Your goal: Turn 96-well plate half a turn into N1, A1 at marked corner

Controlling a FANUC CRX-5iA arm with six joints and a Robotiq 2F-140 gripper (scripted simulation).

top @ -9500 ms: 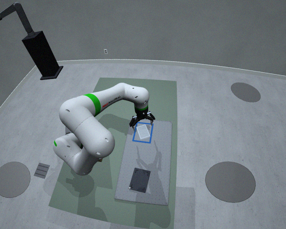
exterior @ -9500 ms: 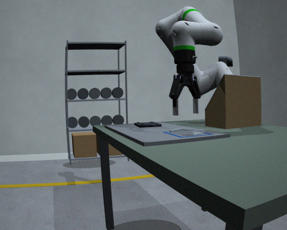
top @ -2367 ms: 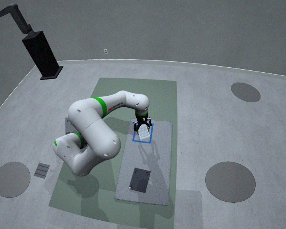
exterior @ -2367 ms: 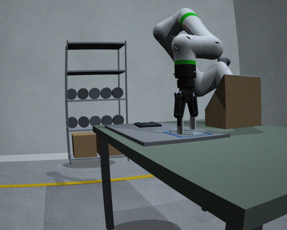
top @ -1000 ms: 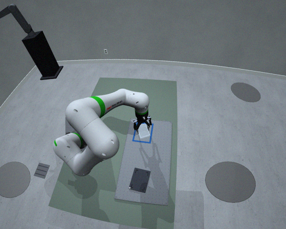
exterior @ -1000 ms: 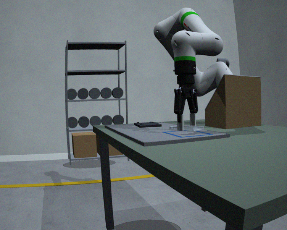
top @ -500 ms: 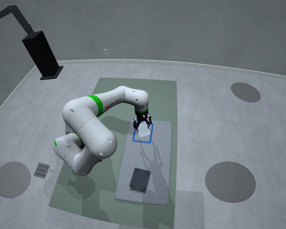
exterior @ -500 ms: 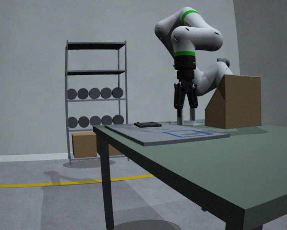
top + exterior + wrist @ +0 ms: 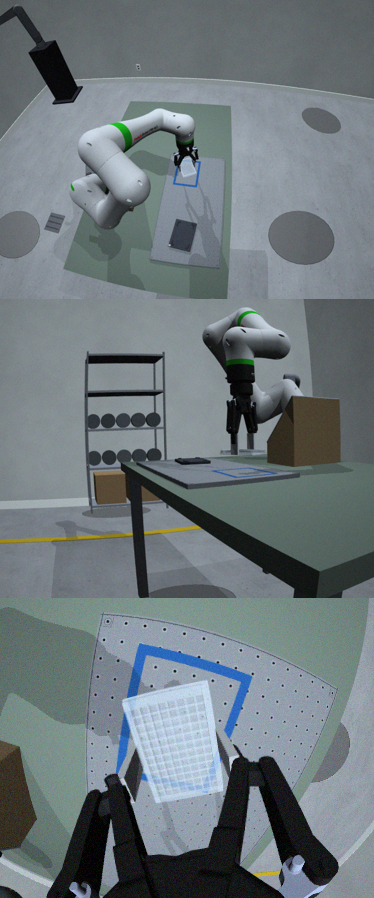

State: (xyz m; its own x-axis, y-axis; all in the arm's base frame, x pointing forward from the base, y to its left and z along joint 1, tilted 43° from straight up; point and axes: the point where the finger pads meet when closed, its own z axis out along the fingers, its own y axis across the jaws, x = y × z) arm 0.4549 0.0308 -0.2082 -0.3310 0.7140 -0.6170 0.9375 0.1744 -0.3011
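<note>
The dark plate nest N1 lies 20 mm behind my hand, 410 mm to the right of it and 80 mm below it. The rest, counted from my hand: white 96-well plate (20 mm below); then white mark (90 mm behind, 470 mm to the right, 70 mm below).
</note>
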